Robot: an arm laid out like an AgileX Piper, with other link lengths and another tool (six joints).
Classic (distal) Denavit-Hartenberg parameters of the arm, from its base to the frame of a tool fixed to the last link. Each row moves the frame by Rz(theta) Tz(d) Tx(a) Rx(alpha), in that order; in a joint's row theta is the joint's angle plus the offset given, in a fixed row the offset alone. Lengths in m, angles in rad.
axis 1: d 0.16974, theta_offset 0, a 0, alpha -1.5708
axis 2: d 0, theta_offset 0.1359, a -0.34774, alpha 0
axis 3: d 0, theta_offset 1.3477, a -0.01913, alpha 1.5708
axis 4: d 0.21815, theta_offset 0, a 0, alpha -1.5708
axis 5: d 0, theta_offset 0, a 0, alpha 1.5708
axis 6: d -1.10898, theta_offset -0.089, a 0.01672, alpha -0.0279
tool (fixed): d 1.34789, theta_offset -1.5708, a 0, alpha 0
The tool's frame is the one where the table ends.
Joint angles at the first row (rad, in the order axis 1, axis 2, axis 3, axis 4, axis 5, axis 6):
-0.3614 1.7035 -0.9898 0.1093 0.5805 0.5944
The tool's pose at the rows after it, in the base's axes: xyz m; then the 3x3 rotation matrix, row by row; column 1 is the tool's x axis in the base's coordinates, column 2 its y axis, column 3 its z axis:
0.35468 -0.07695 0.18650; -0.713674 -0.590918 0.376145; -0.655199 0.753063 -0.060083; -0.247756 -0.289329 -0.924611
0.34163 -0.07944 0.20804; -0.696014 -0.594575 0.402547; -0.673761 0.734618 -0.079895; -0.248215 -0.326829 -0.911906
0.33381 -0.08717 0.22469; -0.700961 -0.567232 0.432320; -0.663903 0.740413 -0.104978; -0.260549 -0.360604 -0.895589
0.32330 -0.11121 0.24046; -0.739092 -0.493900 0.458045; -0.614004 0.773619 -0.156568; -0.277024 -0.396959 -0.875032
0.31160 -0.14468 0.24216; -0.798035 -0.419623 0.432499; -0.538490 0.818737 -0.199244; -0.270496 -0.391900 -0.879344
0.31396 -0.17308 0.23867; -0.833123 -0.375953 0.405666; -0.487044 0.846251 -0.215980; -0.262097 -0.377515 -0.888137
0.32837 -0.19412 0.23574; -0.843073 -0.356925 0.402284; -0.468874 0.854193 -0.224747; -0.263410 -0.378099 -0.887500
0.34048 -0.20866 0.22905; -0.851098 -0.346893 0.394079; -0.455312 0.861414 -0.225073; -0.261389 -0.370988 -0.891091
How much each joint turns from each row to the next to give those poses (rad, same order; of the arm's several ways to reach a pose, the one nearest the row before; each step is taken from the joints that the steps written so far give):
0.0000 -0.0450 0.0001 -0.0188 0.0410 -0.0599
-0.0190 -0.0740 0.0010 -0.0079 0.0388 -0.0306
-0.0302 -0.0528 0.0000 0.0000 0.0139 -0.0093
-0.0774 -0.0463 -0.0011 0.0000 0.0026 -0.0006
-0.1015 0.0079 -0.0223 -0.0050 0.0229 0.0000
-0.0623 0.0552 -0.0565 -0.0025 0.0202 0.0000
-0.0216 0.0663 -0.0676 0.0012 0.0000 -0.0005
-0.0088 0.0589 -0.0511 -0.0020 0.0000 0.0069

